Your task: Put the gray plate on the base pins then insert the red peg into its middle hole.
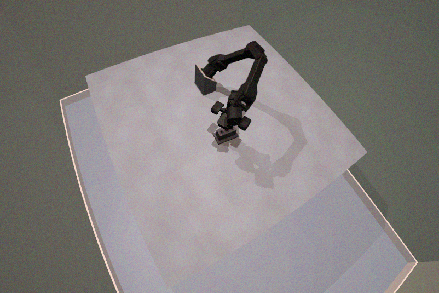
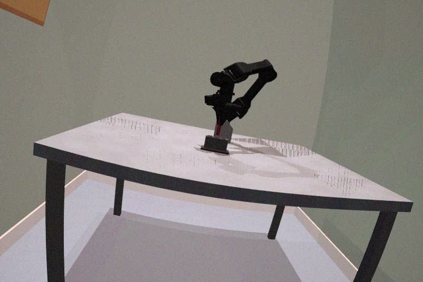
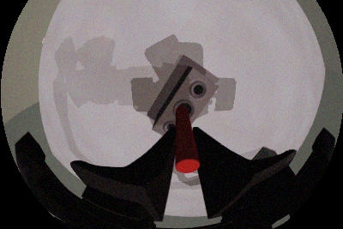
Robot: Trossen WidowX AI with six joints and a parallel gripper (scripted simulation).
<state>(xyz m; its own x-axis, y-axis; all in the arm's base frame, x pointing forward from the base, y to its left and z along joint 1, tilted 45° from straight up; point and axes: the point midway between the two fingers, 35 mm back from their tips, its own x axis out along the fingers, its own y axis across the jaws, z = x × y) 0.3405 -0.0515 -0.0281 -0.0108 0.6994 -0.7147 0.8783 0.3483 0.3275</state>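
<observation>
Now: the gray plate 60 mm below my gripper tip. Also, from my gripper tip: red peg (right at my gripper tip); then dark base (100 mm below).
</observation>
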